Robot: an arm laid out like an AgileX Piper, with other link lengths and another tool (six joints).
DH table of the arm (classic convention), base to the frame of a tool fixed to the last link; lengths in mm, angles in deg. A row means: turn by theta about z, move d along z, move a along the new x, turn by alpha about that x. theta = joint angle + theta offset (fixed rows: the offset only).
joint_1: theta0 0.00; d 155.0; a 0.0; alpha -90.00
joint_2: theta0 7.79; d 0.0; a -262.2; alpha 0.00
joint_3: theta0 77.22; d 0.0; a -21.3; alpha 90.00
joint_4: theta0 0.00; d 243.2; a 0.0; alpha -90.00
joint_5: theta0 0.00; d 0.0; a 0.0; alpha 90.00
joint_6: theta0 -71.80; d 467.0; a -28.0; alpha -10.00
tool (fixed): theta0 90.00; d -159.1; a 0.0; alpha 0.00
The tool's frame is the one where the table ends.
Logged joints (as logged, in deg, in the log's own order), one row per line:
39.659, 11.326, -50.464, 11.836, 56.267, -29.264
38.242, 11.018, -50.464, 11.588, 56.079, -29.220
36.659, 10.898, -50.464, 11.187, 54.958, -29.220
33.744, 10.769, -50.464, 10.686, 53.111, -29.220
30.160, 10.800, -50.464, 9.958, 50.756, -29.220
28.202, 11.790, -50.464, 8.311, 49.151, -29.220
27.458, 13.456, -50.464, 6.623, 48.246, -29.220
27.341, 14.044, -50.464, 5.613, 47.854, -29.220
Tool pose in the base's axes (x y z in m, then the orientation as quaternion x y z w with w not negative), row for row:
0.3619, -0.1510, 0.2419, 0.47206, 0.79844, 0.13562, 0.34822
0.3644, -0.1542, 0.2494, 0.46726, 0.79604, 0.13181, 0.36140
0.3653, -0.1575, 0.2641, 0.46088, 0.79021, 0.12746, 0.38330
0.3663, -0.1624, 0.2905, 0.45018, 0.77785, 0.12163, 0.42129
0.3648, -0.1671, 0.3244, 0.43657, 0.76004, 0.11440, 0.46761
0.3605, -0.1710, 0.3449, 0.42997, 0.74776, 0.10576, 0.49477
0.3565, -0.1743, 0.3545, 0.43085, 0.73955, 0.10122, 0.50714
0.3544, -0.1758, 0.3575, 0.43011, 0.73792, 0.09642, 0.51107
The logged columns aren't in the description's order. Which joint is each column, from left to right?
Columns, left to right: joint_5, joint_6, joint_3, joint_4, joint_2, joint_1.
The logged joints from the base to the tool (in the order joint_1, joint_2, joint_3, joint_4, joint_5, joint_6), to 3 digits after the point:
-29.264, 56.267, -50.464, 11.836, 39.659, 11.326
-29.220, 56.079, -50.464, 11.588, 38.242, 11.018
-29.220, 54.958, -50.464, 11.187, 36.659, 10.898
-29.220, 53.111, -50.464, 10.686, 33.744, 10.769
-29.220, 50.756, -50.464, 9.958, 30.160, 10.800
-29.220, 49.151, -50.464, 8.311, 28.202, 11.790
-29.220, 48.246, -50.464, 6.623, 27.458, 13.456
-29.220, 47.854, -50.464, 5.613, 27.341, 14.044

